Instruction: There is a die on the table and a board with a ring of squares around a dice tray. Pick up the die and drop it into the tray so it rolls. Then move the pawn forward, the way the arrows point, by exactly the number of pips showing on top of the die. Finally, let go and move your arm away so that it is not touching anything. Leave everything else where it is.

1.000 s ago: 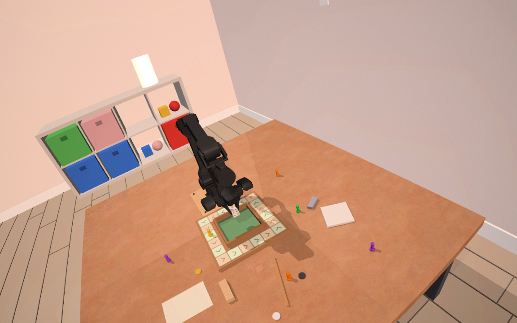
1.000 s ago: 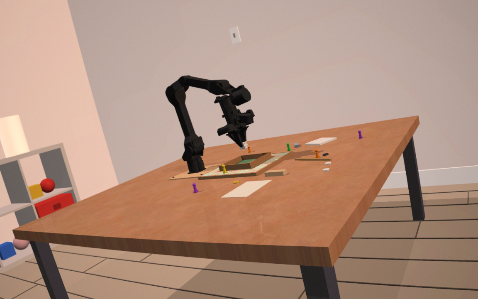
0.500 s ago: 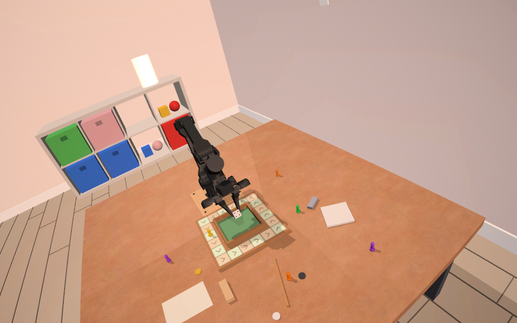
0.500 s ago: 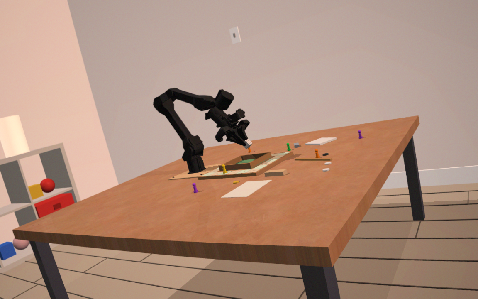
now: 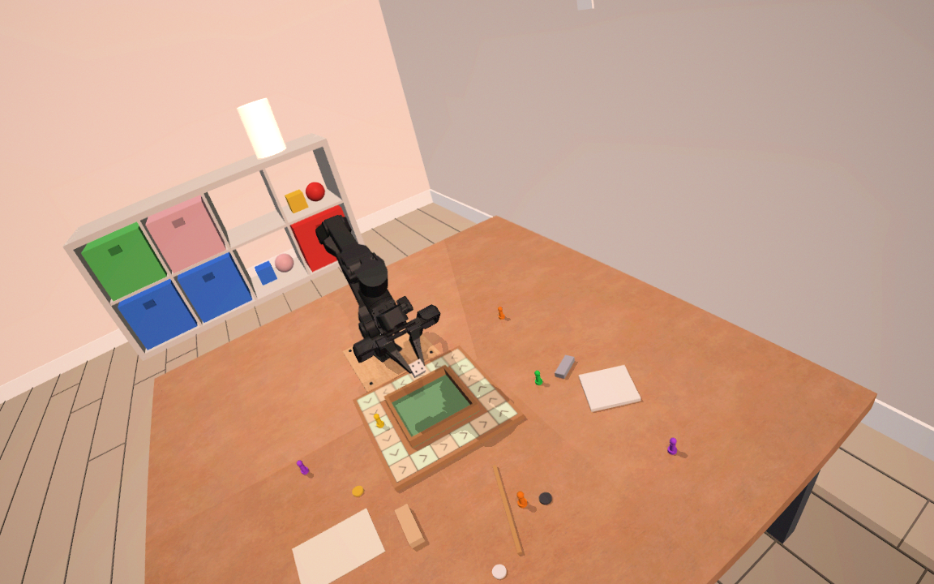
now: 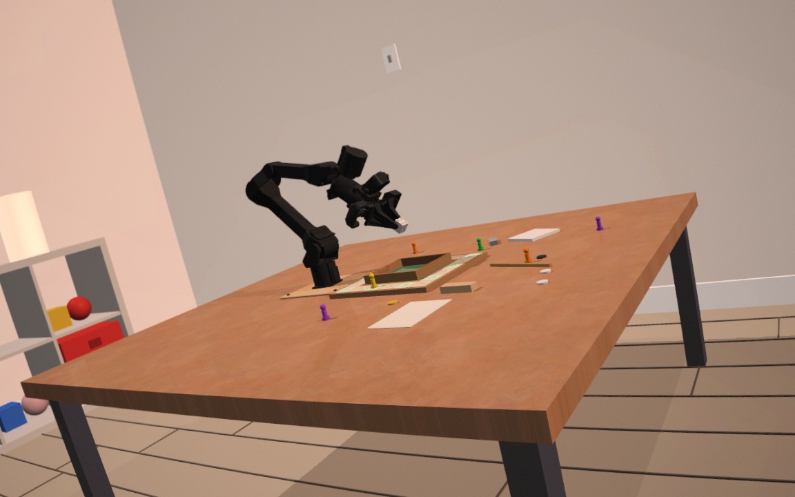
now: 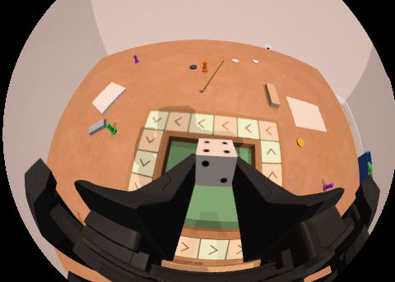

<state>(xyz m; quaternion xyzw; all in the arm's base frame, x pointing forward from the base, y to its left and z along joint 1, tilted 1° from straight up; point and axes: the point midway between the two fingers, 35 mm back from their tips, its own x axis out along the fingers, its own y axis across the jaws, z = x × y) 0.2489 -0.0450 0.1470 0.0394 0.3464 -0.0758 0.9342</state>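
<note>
The white die is right at my gripper tip. Also, from my gripper tip: yellow disc (4 cm ahead, 22 cm to the right, 13 cm below); then green dice tray (1 cm behind, 12 cm below); then yellow pawn (6 cm behind, 10 cm to the right, 10 cm below).
</note>
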